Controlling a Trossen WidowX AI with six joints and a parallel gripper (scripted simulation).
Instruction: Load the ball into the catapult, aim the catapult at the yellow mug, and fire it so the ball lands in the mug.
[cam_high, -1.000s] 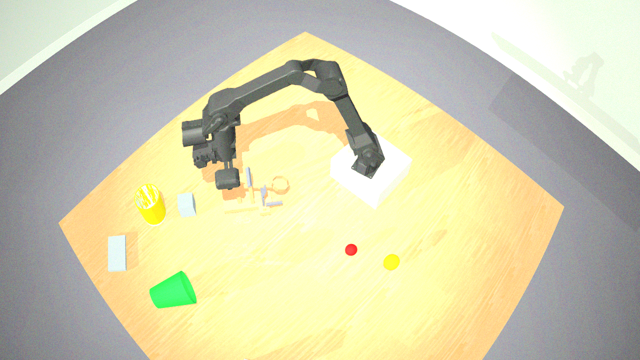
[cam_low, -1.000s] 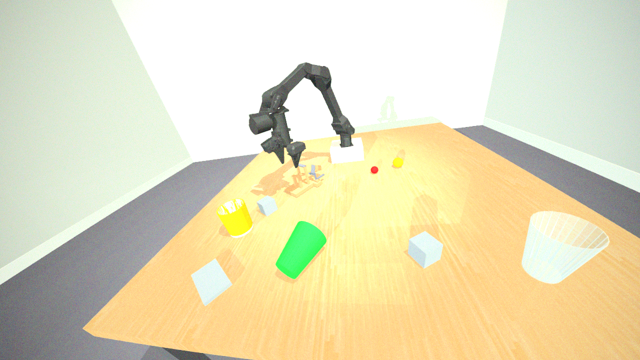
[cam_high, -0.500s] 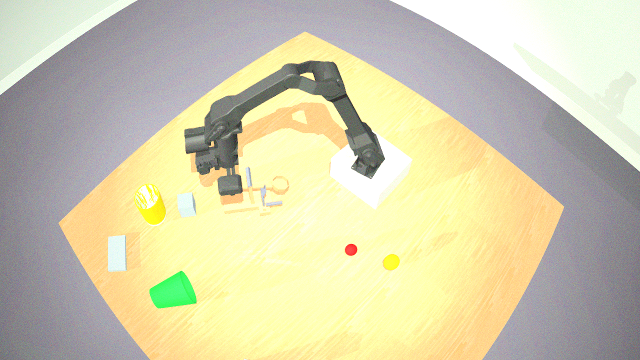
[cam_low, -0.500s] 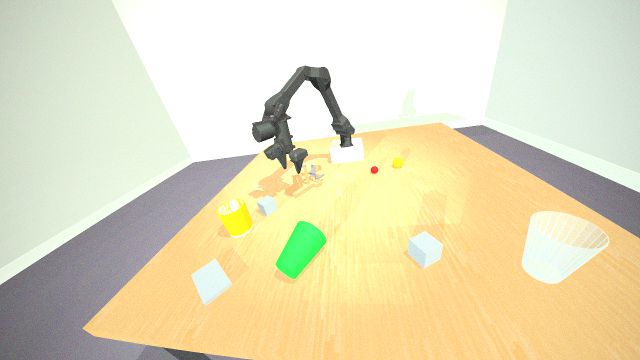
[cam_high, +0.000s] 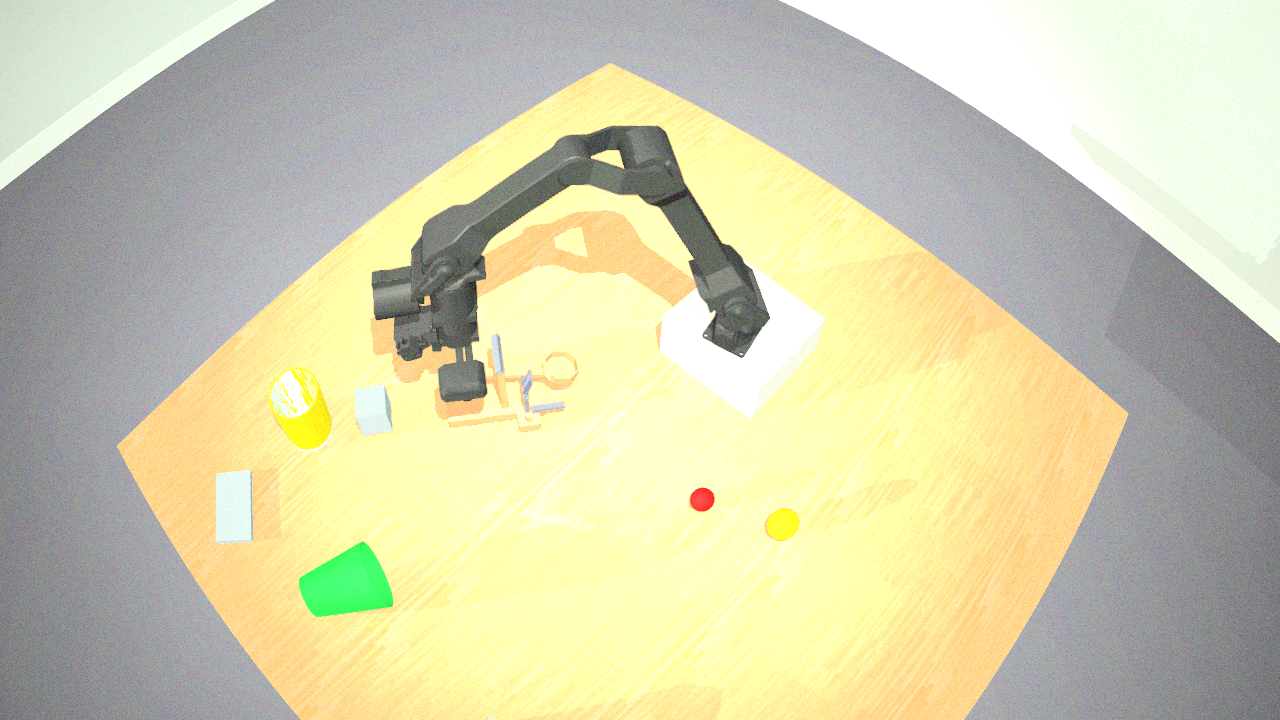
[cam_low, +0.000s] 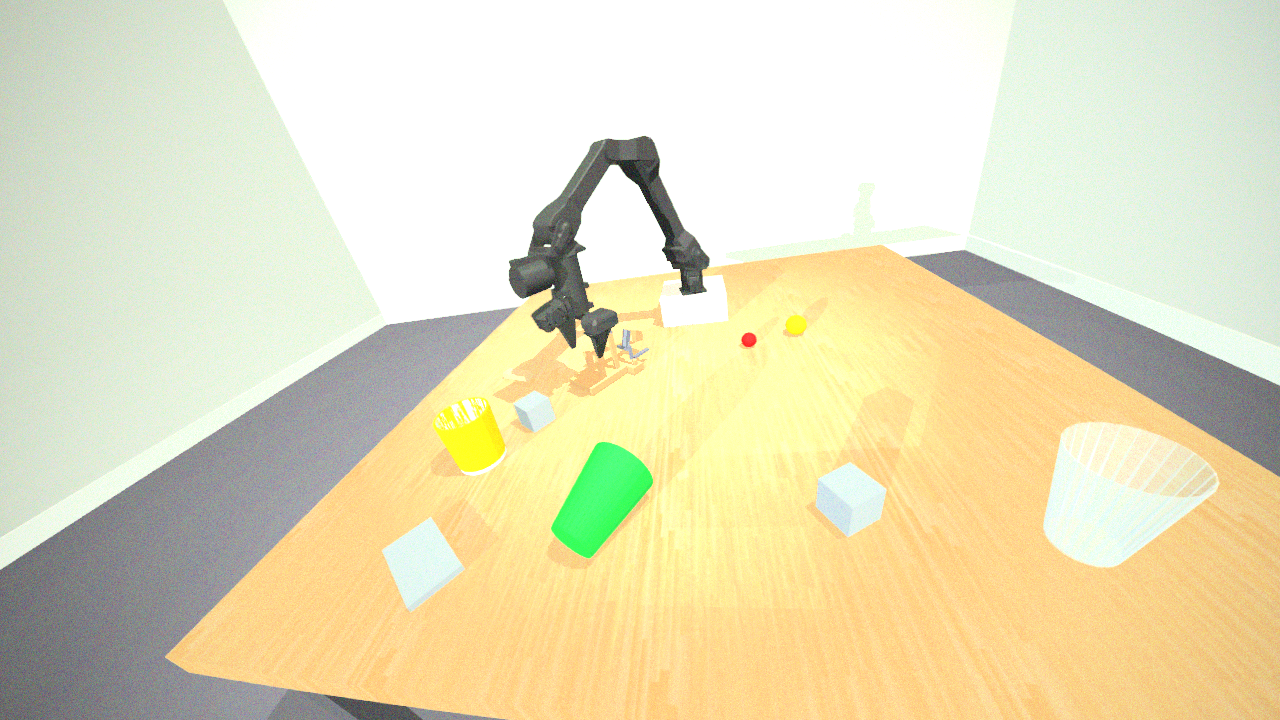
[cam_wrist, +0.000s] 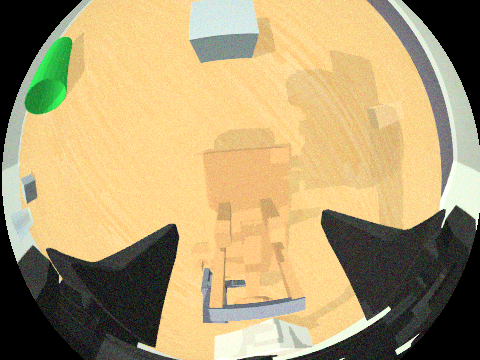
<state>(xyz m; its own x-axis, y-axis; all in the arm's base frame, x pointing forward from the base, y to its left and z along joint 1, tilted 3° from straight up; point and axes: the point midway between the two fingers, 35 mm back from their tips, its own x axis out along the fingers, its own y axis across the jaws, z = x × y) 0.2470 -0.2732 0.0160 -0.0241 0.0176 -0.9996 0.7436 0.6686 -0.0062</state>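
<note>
My gripper tip is 35 cm to the right of the red ball, 6 cm above it and 3 cm past it. The rest, counted from my gripper tip: small tan block 19 cm to the right, 9 cm behind, 7 cm below; yellow mug 19 cm to the right, 19 cm ahead, 5 cm below; wooden catapult 7 cm to the left, 4 cm behind, 2 cm below.
</note>
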